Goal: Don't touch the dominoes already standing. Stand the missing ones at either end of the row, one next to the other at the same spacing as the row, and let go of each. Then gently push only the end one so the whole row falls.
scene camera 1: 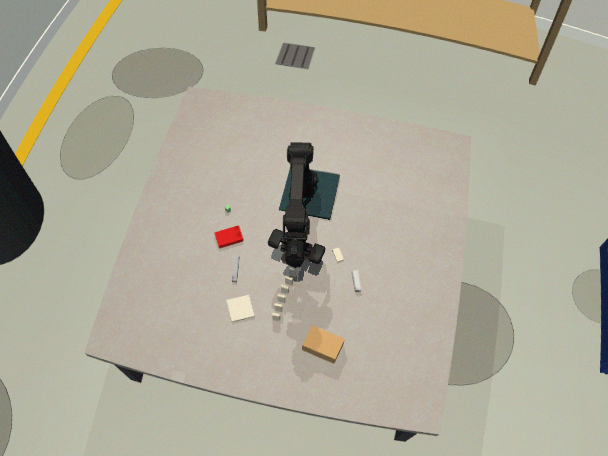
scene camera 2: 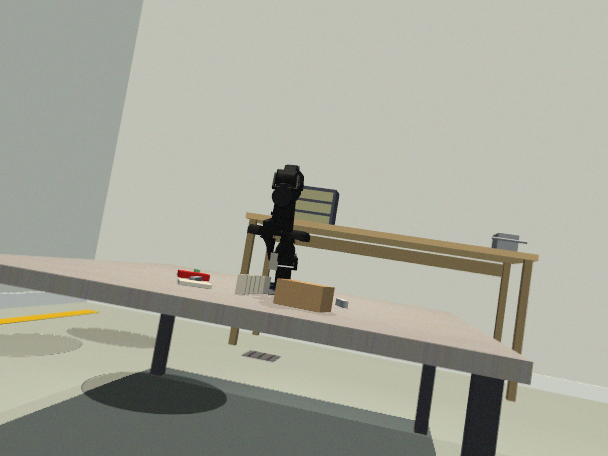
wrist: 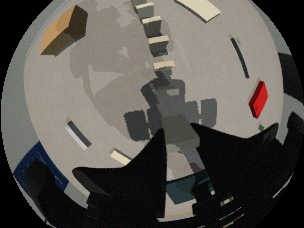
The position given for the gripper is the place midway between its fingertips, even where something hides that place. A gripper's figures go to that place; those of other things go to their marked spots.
Labels:
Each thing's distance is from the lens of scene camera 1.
gripper [scene camera 1: 296,257]: 201 cm
tan box [scene camera 1: 321,343]: 194 cm

